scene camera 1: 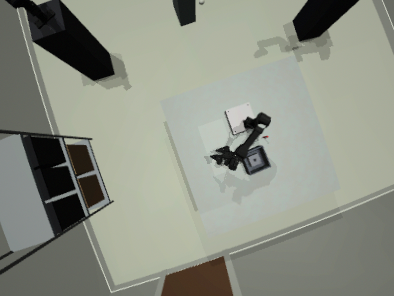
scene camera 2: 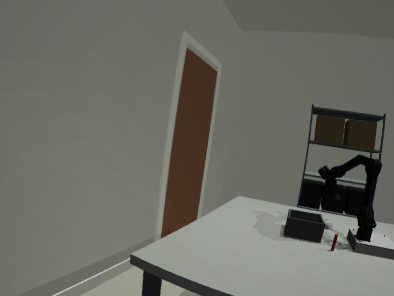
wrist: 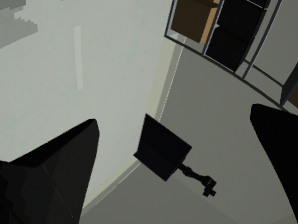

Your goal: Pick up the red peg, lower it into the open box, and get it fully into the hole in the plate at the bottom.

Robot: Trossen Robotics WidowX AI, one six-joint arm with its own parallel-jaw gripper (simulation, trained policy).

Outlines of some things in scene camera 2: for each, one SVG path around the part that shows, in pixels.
A dark box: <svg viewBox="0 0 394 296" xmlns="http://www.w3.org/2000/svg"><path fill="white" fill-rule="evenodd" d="M289 209L284 236L321 243L325 228L322 215Z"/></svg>
